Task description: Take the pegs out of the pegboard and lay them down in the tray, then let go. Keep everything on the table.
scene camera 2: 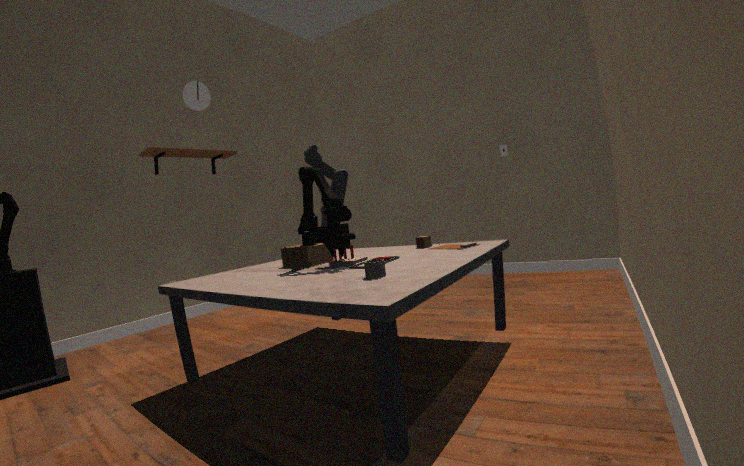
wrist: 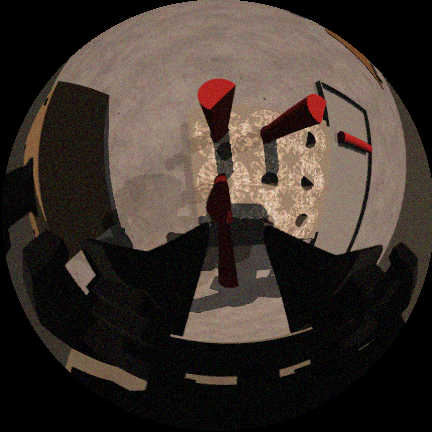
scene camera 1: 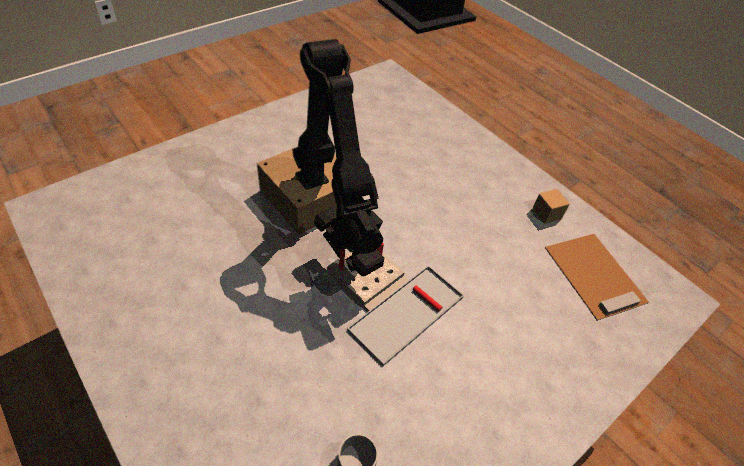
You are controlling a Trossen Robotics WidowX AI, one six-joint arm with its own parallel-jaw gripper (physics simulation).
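Places are measured from the arm's base along level axes (x left, y ahead, z down), in metres.
Pixels of known places: gripper, between the fingertips: (scene camera 2: 338, 256) (wrist: 236, 229) (scene camera 1: 346, 263); arm's base, origin of its link: (scene camera 2: 308, 245) (scene camera 1: 312, 177).
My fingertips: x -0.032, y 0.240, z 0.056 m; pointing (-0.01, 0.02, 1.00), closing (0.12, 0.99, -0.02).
Observation:
For each thing: its top centre in the pictures, then the offset to it from my fingertips.
- speckled pegboard, centre of its top: (wrist: 279, 180) (scene camera 1: 368, 271) (scene camera 2: 349, 259) dx +0.042, dy +0.032, dz +0.018 m
- flat dark-rimmed tray, centre of its top: (wrist: 353, 184) (scene camera 1: 407, 311) (scene camera 2: 375, 261) dx +0.070, dy +0.159, dz +0.032 m
- red peg, centre of its top: (wrist: 361, 142) (scene camera 1: 427, 296) dx +0.130, dy +0.152, dz +0.025 m
- small wooden cube, centre of its top: (scene camera 1: 554, 198) (scene camera 2: 423, 236) dx +0.593, dy +0.079, dz -0.018 m
- flat brown board, centre of its top: (scene camera 1: 597, 270) (scene camera 2: 454, 244) dx +0.558, dy +0.294, dz +0.027 m
- dark cup, centre of its top: (scene camera 1: 358, 453) (scene camera 2: 374, 260) dx -0.193, dy +0.385, dz -0.013 m
The speckled pegboard (scene camera 1: 372, 292) (wrist: 289, 201) lies on the table beside the flat dark-rimmed tray (scene camera 1: 390, 325) (wrist: 344, 193). One red peg (scene camera 1: 427, 297) (wrist: 354, 142) lies flat in the tray. Three red pegs stand in the board: a far one (wrist: 216, 106), a second one (wrist: 292, 118) to its right, and a near one (wrist: 223, 241) (scene camera 1: 341, 259). My gripper (scene camera 1: 365, 263) (scene camera 2: 342, 245) (wrist: 236, 229) is low over the board's near edge. Its fingers are open and the near peg rises between them, left of the middle, untouched. Several board holes are empty.
The arm stands on a wooden base block (scene camera 1: 287, 190) just behind the board. A small wooden cube (scene camera 1: 550, 205) (scene camera 2: 423, 241) and a flat brown board (scene camera 1: 583, 270) lie at the right. A dark cup (scene camera 1: 357, 450) (scene camera 2: 375, 269) stands near the front edge.

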